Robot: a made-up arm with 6 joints.
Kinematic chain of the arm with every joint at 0, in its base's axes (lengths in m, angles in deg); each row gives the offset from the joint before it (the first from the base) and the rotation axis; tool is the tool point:
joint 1: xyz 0 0 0.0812 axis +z
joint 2: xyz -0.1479 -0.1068 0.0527 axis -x
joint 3: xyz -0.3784 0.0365 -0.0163 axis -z
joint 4: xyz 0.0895 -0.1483 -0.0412 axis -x
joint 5: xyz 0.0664 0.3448 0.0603 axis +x
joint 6: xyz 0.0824 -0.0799 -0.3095 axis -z
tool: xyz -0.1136 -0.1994 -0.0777
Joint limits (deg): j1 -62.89..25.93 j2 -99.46..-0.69 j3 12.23..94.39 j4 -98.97..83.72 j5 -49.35..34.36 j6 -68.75..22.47
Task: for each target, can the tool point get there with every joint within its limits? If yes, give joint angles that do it. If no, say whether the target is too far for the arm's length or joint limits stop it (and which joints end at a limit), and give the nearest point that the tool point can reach.
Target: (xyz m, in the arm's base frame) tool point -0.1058 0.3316 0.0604
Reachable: yes | joints -42.34 -35.17 36.89 -39.26 16.22 10.80
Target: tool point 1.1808 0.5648 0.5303
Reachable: no: joint limits stop it (at a limit: joint 1, joint 2, joint 3, joint 5, joint 6) | nearest point 0.3463 0.3495 0.1782 | short by 0.931 m
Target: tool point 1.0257 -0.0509 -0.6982
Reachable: no: joint limits stop it (at a limit: joint 1, joint 3, joint 5, joint 6) | nearest point 0.2601 0.3755 -0.2914 | short by 0.966 m
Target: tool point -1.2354 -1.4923 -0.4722
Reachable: no: too far | nearest point -0.7811 -0.8329 -0.3198 | short by 0.815 m
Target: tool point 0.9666 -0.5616 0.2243
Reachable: no: joint limits stop it (at a limit: joint 1, joint 2, joint 4, joint 5, joint 6) | nearest point 0.1150 -0.4679 0.1805 | short by 0.858 m
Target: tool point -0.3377 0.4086 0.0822
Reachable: yes | joints -12.22 -74.04 29.12 -1.62 16.62 14.06
